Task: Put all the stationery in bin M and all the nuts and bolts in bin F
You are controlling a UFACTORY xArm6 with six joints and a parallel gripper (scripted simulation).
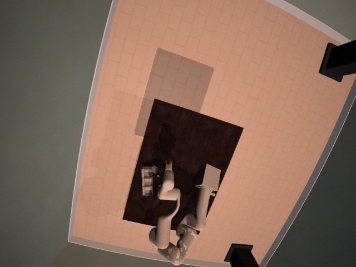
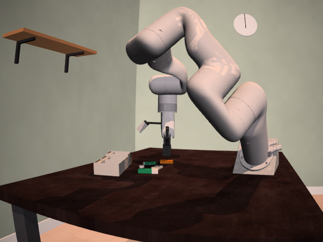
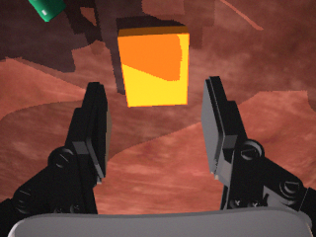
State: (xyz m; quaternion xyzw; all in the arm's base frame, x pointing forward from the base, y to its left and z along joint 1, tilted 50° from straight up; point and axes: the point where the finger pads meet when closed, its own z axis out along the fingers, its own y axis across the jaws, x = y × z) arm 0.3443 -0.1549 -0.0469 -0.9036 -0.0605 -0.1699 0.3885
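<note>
My hand is 5 cm above the orange block. Also, from my hand: cream domino 13 cm to the left, 5 cm below; green cylinder 8 cm to the left, 5 cm ahead, 4 cm below; steel nut 14 cm to the left, 6 cm ahead, 5 cm below.
</note>
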